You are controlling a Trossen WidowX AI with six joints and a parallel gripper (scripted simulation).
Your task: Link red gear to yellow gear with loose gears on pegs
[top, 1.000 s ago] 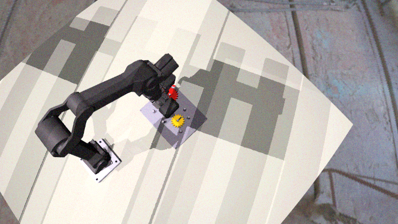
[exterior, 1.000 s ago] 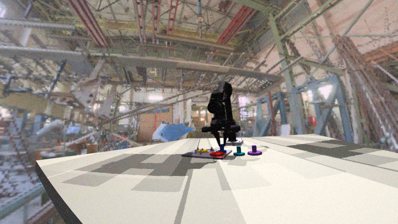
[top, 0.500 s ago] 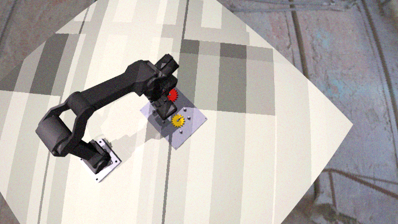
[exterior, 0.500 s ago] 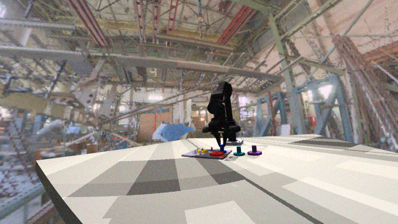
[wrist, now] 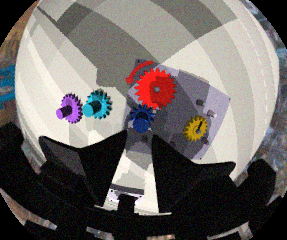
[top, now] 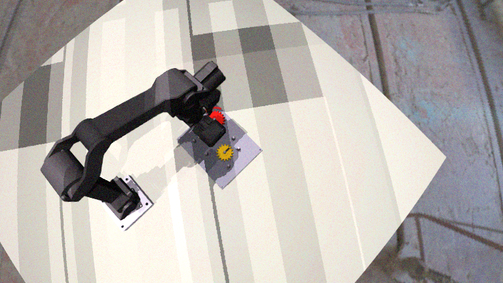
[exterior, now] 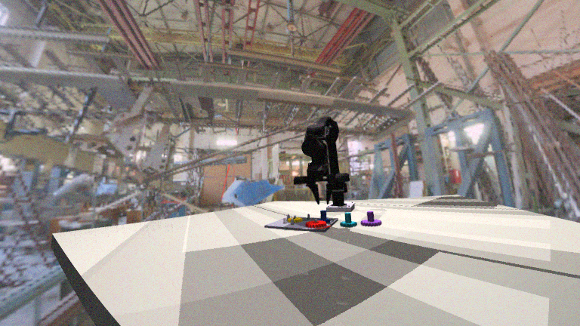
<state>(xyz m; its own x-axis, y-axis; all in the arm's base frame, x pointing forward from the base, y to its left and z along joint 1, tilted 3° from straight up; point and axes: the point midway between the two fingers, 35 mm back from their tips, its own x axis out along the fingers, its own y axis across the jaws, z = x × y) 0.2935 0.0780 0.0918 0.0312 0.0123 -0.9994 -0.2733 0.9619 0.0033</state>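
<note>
Right now my gripper tip is 4 cm above the blue gear. The rest, counted from my gripper tip: teal gear 8 cm to the left, 5 cm below, 1 cm behind; red gear 5 cm below, 5 cm ahead; yellow gear 10 cm to the right, 5 cm below, 3 cm ahead.
</note>
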